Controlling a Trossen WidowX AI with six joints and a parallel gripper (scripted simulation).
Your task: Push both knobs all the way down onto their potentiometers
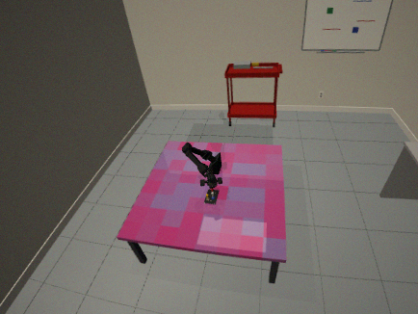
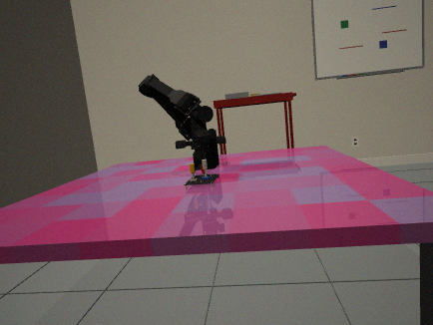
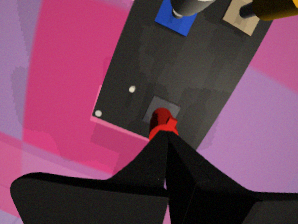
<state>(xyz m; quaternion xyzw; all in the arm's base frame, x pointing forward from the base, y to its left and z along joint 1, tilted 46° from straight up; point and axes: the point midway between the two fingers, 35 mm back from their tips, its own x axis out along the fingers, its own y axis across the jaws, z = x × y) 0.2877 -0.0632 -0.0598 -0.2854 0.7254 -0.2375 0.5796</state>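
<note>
Right now my gripper tip is 10 mm above the red knob.
</note>
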